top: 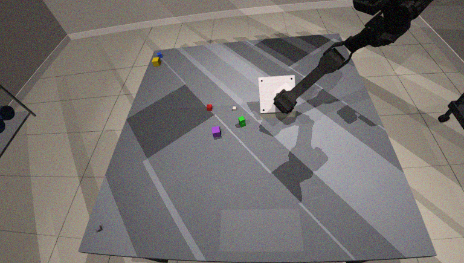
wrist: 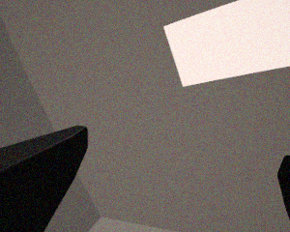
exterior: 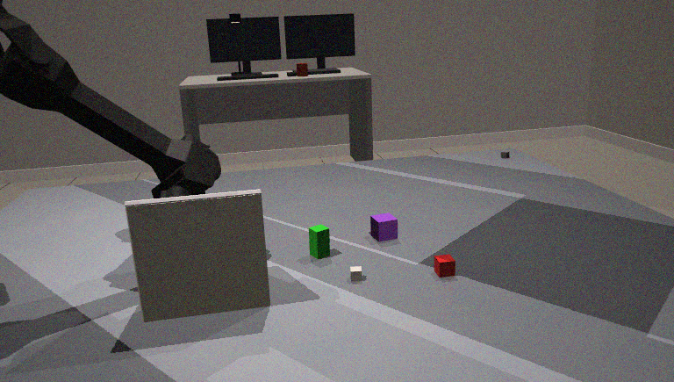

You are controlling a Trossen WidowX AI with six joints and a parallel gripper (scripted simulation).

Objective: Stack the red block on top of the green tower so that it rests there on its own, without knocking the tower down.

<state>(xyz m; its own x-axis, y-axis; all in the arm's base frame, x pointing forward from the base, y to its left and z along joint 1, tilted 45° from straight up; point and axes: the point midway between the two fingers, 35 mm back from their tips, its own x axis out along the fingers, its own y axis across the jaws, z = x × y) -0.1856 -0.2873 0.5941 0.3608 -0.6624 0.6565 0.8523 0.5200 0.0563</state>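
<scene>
Now: gripper tip 53 cm short of the red block, 28 cm to the left of it and 74 cm above it. The rest, counted from my gripper tip: yellow block 92 cm ahead, 72 cm to the right, 73 cm below; then purple block 48 cm ahead, 11 cm to the right, 73 cm below; then small white block 39 cm ahead, 26 cm to the right, 74 cm below.
</scene>
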